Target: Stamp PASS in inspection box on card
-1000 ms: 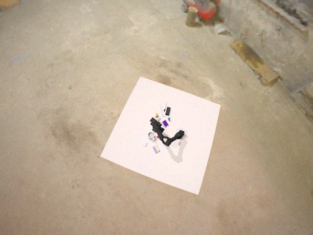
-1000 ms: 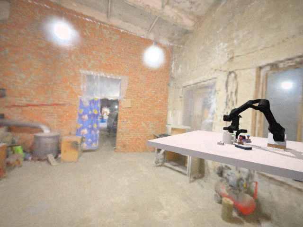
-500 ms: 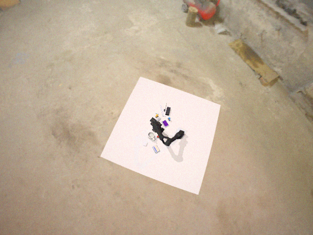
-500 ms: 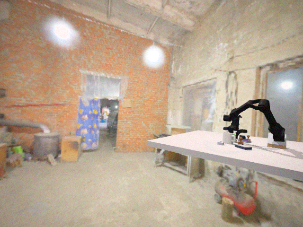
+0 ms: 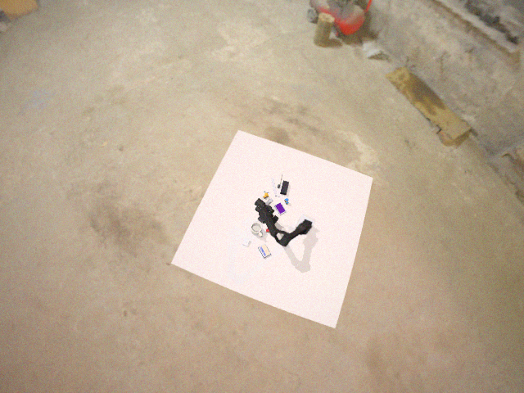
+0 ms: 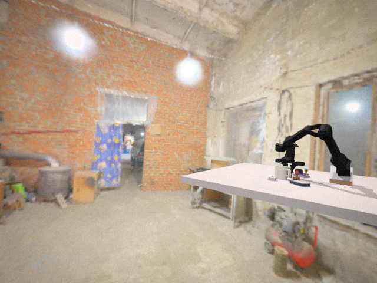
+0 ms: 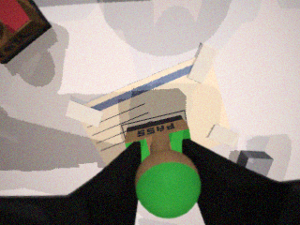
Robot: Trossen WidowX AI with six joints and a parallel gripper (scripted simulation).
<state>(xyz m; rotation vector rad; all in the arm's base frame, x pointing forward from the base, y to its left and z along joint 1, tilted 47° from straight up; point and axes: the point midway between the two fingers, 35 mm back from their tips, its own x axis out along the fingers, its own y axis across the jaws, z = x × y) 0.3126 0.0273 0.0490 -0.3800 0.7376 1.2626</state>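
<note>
My gripper tip is now right at the pass stamp. Also, from my gripper tip: cream card 3 cm below; then red stamp 9 cm to the left, 6 cm behind; then grey bar 10 cm to the right, 4 cm ahead, 2 cm below.
</note>
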